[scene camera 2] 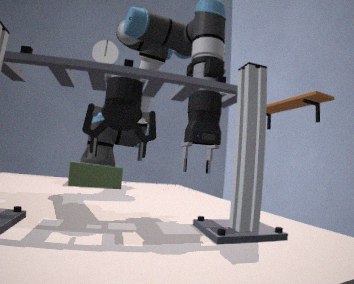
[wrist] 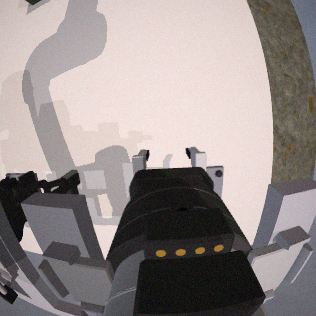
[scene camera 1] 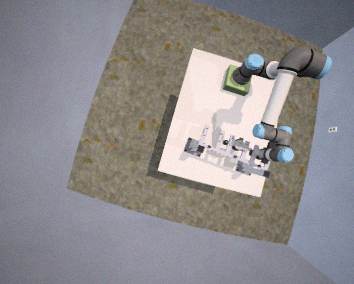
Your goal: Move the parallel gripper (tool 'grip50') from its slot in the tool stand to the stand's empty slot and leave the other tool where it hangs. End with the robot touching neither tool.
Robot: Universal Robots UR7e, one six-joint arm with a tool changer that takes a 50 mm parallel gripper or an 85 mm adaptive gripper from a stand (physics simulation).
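Pixels of known places: arm's base at its link origin: (scene camera 2: 97,165) (scene camera 1: 240,76).
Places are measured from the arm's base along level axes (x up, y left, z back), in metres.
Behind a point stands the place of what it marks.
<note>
The parallel gripper (scene camera 2: 196,164) (wrist: 168,154) hangs upright in the stand's end slot, beside the post in scene camera 2. Its two thin fingers are apart with nothing between them. The arm's wrist (scene camera 1: 280,153) {y 0.262, x 0.419, z -0.575 m} (scene camera 2: 207,67) {y 0.285, x 0.246, z -0.616 m} is directly above it, its coupling at or almost at the tool's top; whether it is locked cannot be told. In the wrist view, gold contacts show on the tool between two prongs. The adaptive gripper (scene camera 1: 240,144) (scene camera 2: 122,107) (wrist: 15,200) hangs in the middle slot. The empty slot is at the stand's other end, between two bare prongs (scene camera 1: 205,132) {y -0.112, x 0.200, z -0.605 m} (scene camera 2: 61,76) {y -0.005, x 0.188, z -0.617 m}.
The stand's crossbeam (scene camera 2: 165,78) {y 0.193, x 0.189, z -0.670 m} joins two posts, one of them a grey post (scene camera 2: 248,150) {y 0.345, x 0.073, z -0.699 m} on a bolted foot. A green block (scene camera 1: 230,82) {y -0.063, x 0.009, z -0.099 m} (scene camera 2: 95,175) {y 0.012, x -0.034, z -0.119 m} is under the arm's base on the white table (scene camera 1: 187,105) {y -0.299, x -0.081, z -0.405 m}. An orange shelf (scene camera 2: 295,104) is on the wall.
</note>
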